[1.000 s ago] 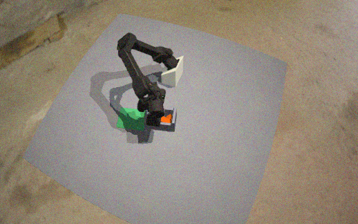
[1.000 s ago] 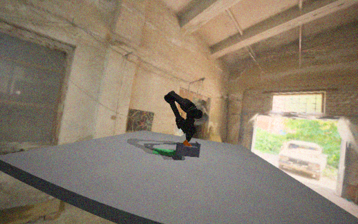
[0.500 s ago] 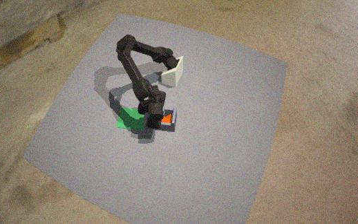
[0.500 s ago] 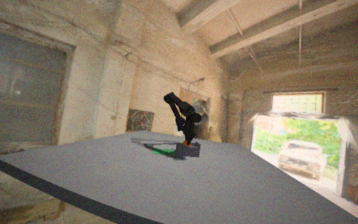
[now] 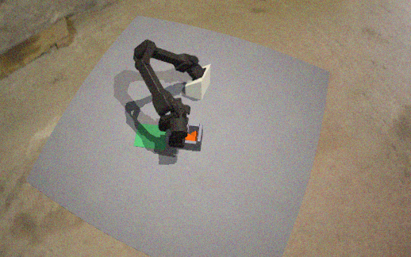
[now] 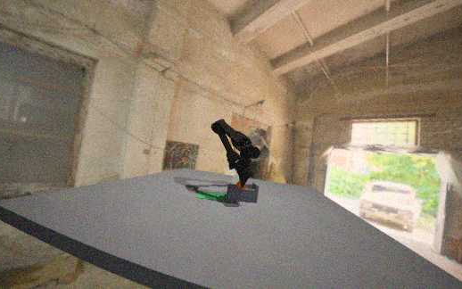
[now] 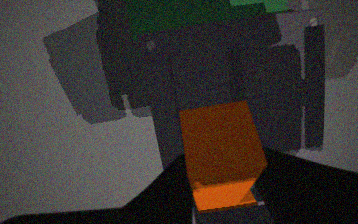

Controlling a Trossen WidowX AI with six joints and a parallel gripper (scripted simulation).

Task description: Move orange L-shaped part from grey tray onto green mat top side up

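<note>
Now: the green mat 15 cm to the right of my gripper tip, 8 cm below it and 1 cm ahead of it. The rest, counted from my gripper tip: orange l-shaped part (3 cm to the left, 3 cm below, 2 cm behind).
</note>
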